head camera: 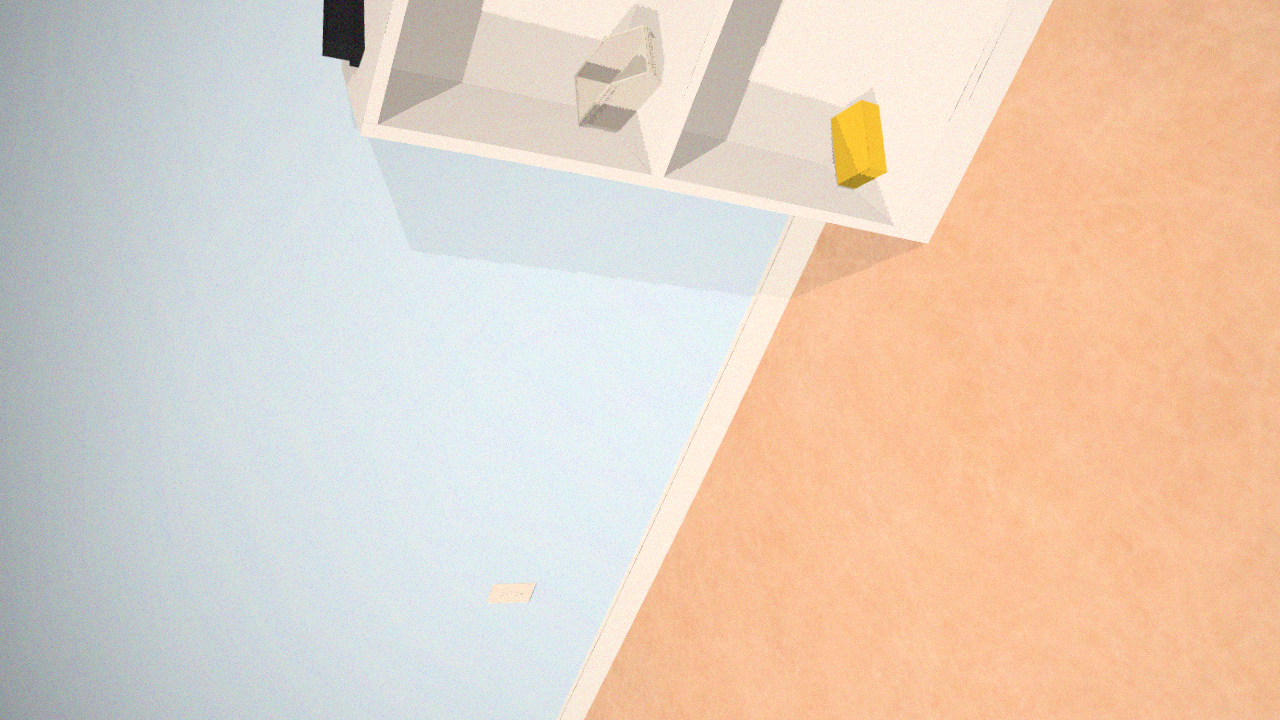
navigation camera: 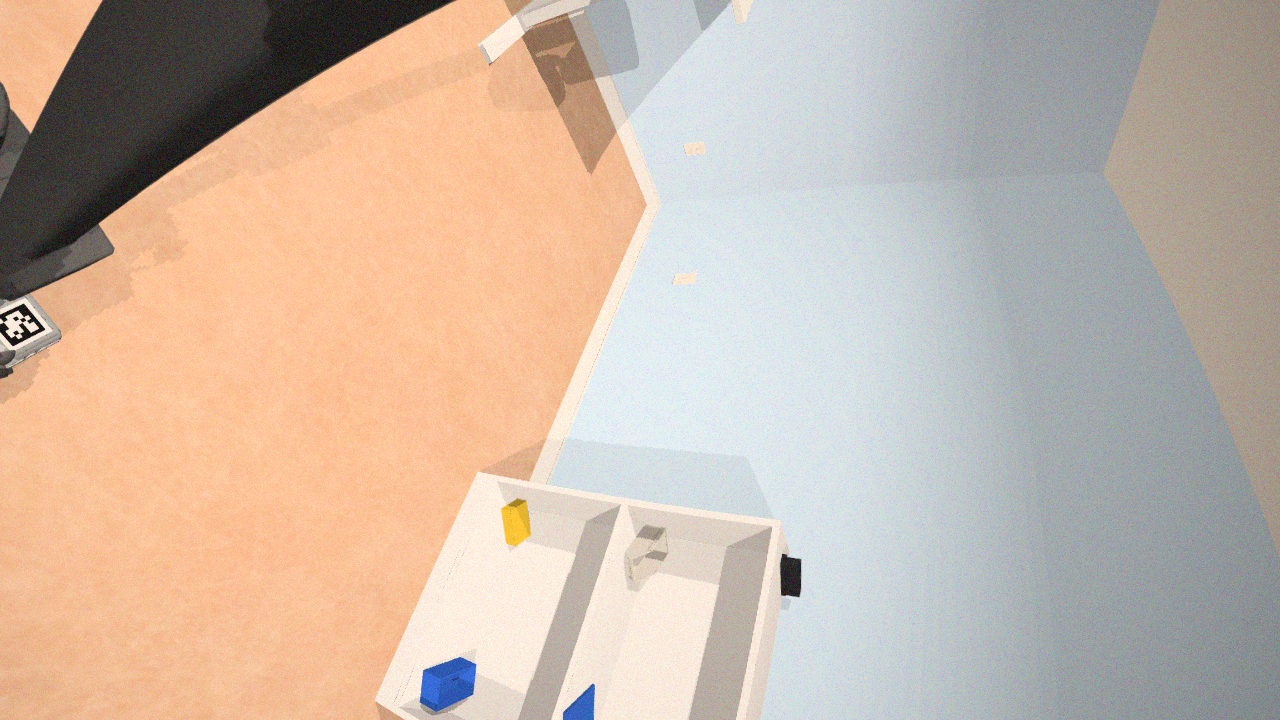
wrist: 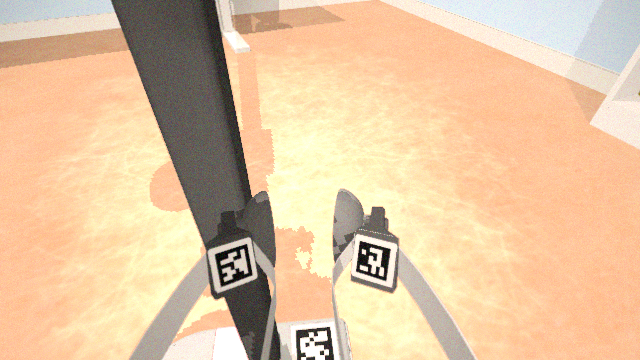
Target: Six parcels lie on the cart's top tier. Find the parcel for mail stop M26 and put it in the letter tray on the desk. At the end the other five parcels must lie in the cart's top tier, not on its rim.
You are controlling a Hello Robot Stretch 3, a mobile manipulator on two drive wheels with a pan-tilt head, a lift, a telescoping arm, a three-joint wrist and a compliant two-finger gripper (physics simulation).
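Frame: origin at the robot's base, x down, y left, z ahead, level; millimetres.
Seen in the pictures: gripper, fingertip midpoint: [wrist: 304,215].
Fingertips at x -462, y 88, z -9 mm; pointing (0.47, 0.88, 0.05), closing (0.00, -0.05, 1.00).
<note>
Pixels of each thing's middle, then the offset from my fingertips to it.
- yellow block, body centre: [head camera: 858,144] [navigation camera: 516,522] dx +339, dy +708, dz +1255 mm
- beige object, body centre: [head camera: 619,77] [navigation camera: 645,554] dx -186, dy +692, dz +1246 mm
My gripper [wrist: 304,215] is open in the wrist view, with a gap between its two fingers and bare floor behind them. The cart, the six parcels, the desk and the letter tray cannot be made out in these views. A white foot [navigation camera: 503,41] [wrist: 237,42] of some piece of furniture shows near the top of the navigation and wrist views; what it carries is hidden.
A white shelf unit [head camera: 510,154] [navigation camera: 698,511] [wrist: 614,117] stands against the blue wall [head camera: 268,402]. It holds a yellow block [head camera: 859,145] [navigation camera: 515,522], a beige object [head camera: 617,80] [navigation camera: 647,555] and blue objects. My dark mast [navigation camera: 205,98] [wrist: 185,100] crosses two views.
</note>
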